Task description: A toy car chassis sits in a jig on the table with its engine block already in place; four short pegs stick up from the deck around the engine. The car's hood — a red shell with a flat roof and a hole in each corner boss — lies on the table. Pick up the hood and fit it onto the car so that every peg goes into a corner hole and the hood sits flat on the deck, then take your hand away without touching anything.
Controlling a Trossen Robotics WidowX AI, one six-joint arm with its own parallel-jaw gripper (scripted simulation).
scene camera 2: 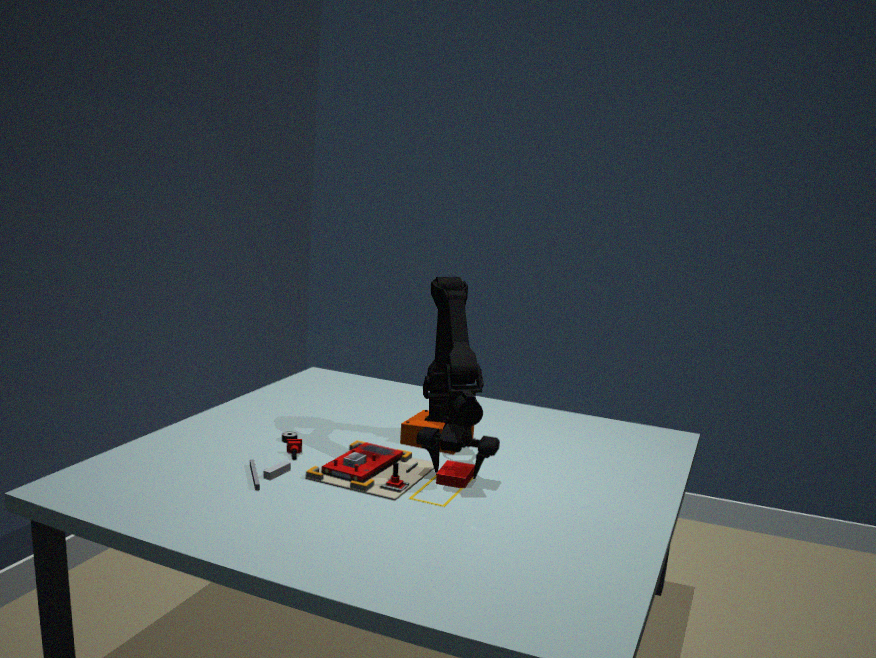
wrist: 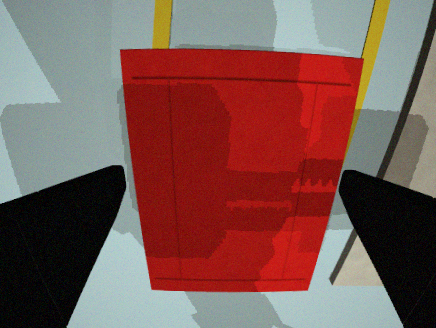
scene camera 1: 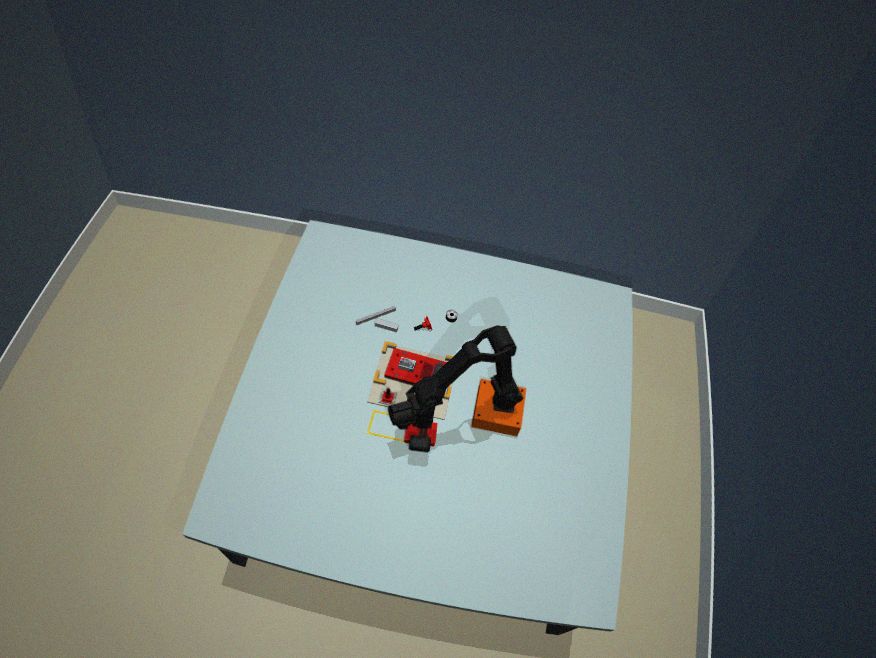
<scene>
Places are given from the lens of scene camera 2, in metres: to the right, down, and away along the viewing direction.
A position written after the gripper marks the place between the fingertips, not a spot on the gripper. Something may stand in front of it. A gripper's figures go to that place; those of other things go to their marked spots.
gripper (scene camera 2: 455, 475): 0.04, 0.34, 1.93
red hood (scene camera 2: 456, 474): 0.04, 0.34, 1.89
</scene>
